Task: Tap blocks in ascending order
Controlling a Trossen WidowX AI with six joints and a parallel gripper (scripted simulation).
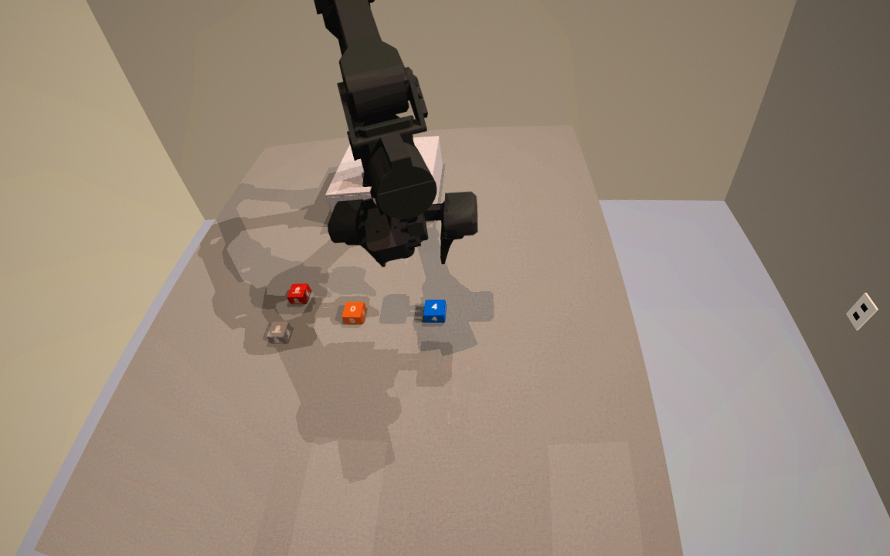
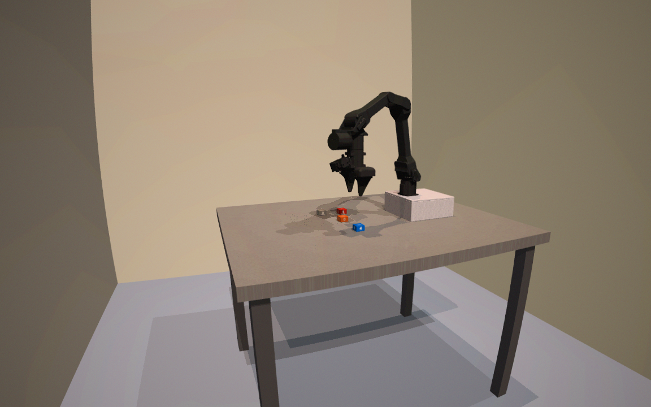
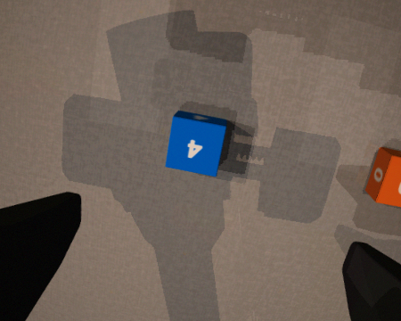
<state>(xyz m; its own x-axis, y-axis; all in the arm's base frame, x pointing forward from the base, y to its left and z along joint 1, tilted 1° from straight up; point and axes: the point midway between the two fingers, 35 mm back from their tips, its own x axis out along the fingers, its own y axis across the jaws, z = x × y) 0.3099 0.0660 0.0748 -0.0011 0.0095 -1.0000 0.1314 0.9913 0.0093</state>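
My gripper tip is now 2 cm past the orange block, 12 cm to the left of it and 12 cm above it. From my gripper tip the other things lie so: blue block 1 cm behind, 2 cm to the left, 12 cm below; then red block 8 cm behind, 23 cm to the right, 12 cm below; then grey block 25 cm to the right, 12 cm below.
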